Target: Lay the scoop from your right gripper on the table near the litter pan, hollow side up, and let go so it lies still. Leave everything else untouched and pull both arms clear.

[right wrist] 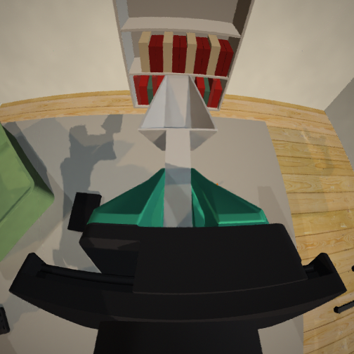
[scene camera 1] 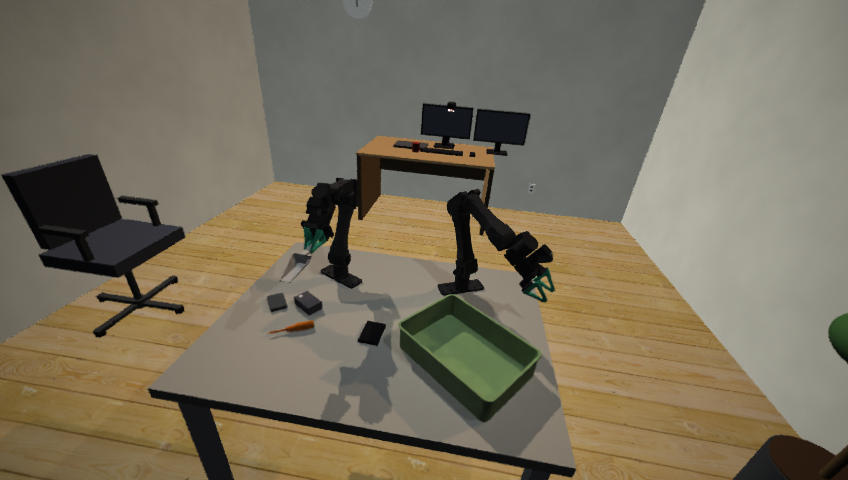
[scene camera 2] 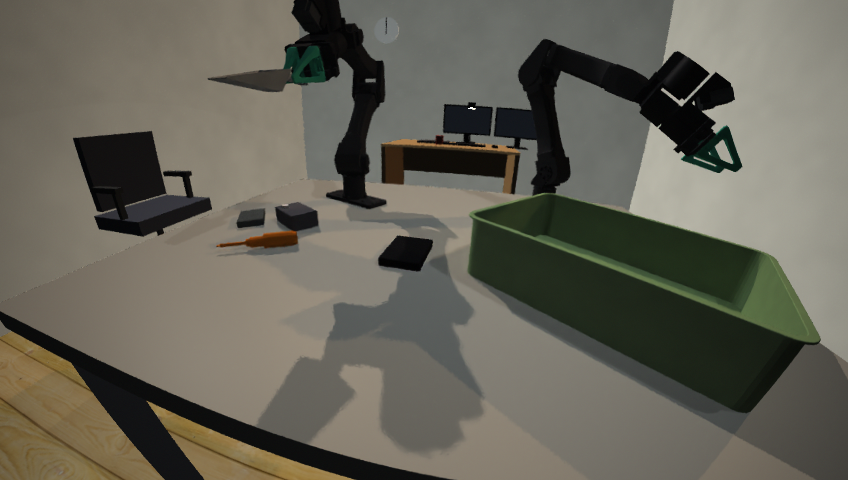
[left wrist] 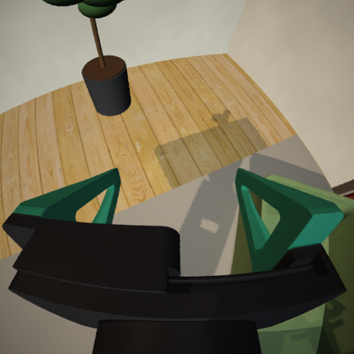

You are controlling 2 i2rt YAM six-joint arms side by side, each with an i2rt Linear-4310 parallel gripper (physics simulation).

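Frame: origin at the left arm's base, x right, y ahead, z up, level; millimetres.
Seen in the pictures: left gripper, fingertip midpoint: (scene camera 1: pixel 549 296) (scene camera 2: pixel 729 170); right gripper, fingertip midpoint: (scene camera 1: pixel 307 252) (scene camera 2: pixel 287 79); left arm's base at its link origin: (scene camera 1: pixel 460 287); right arm's base at its link origin: (scene camera 1: pixel 341 276) (scene camera 2: pixel 354 200).
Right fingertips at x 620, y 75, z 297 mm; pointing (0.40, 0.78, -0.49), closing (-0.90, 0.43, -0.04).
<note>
Offsets run from my right fingertips to a thing's top centre. Level surfaces: height alone.
My right gripper (scene camera 1: pixel 310 249) (scene camera 2: pixel 291 75) (right wrist: pixel 177 174) is shut on the handle of the grey scoop @(dx +21, dy +44, dz +14 mm) (scene camera 1: pixel 295 266) (scene camera 2: pixel 255 79) (right wrist: pixel 177 107). It holds the scoop well above the table @(dz -297 mm) (scene camera 1: pixel 226 362) (scene camera 2: pixel 178 315), at the left of both scene views. The scoop is about level, its pointed end away from the gripper and its hollow facing up. The green litter pan @(dx -474, dy +305, dz -200 mm) (scene camera 1: pixel 440 369) (scene camera 2: pixel 595 309) (left wrist: pixel 340 240) (right wrist: pixel 20 200) stands at the right of the table in both scene views. My left gripper (scene camera 1: pixel 548 295) (scene camera 2: pixel 730 169) (left wrist: pixel 177 174) is open and empty, raised beyond the pan's far side.
A black flat block @(dx -194, dy +119, dz -282 mm) (scene camera 1: pixel 371 333) (scene camera 2: pixel 405 252) (right wrist: pixel 84 212) lies left of the pan in the scene views. An orange screwdriver @(dx +80, dy +39, dz -270 mm) (scene camera 1: pixel 300 326) (scene camera 2: pixel 270 239), a dark box @(dx +22, dy -87, dz -256 mm) (scene camera 1: pixel 308 302) (scene camera 2: pixel 296 216) and a small dark flat piece @(dx +138, dy -132, dz -282 mm) (scene camera 1: pixel 276 302) (scene camera 2: pixel 251 217) lie farther left.
</note>
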